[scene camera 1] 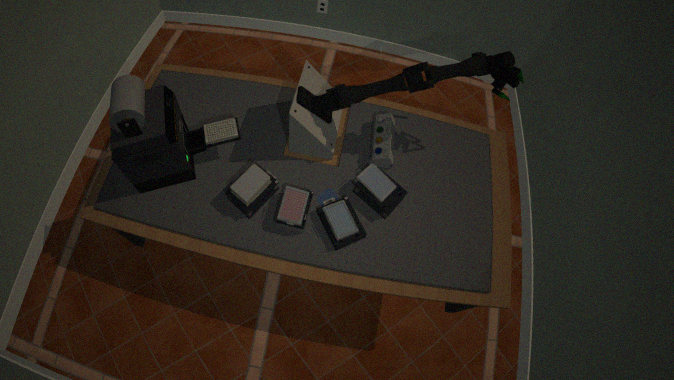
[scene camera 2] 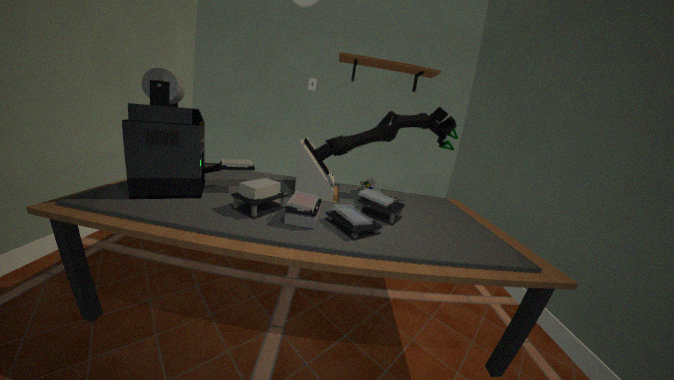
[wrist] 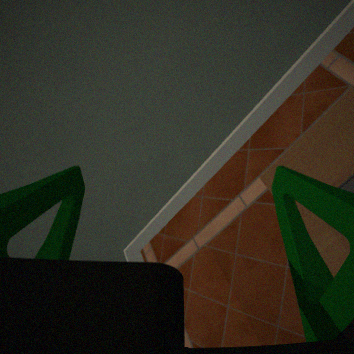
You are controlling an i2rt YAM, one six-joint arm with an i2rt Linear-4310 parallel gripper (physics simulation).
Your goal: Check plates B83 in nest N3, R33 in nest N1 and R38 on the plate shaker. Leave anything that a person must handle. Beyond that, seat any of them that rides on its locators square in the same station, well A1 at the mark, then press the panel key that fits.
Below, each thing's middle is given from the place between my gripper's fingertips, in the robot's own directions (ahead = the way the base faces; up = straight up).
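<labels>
Pink-welled plate [scene camera 1: 294, 201], from my hand: 45 cm ahead, 83 cm to the right, 27 cm below. Blue-white plate [scene camera 1: 338, 215]: my hand well above it, far short of it, far to the left of it. Blue-white plate nearest to my hand of the things named here, going by their middles.
</labels>
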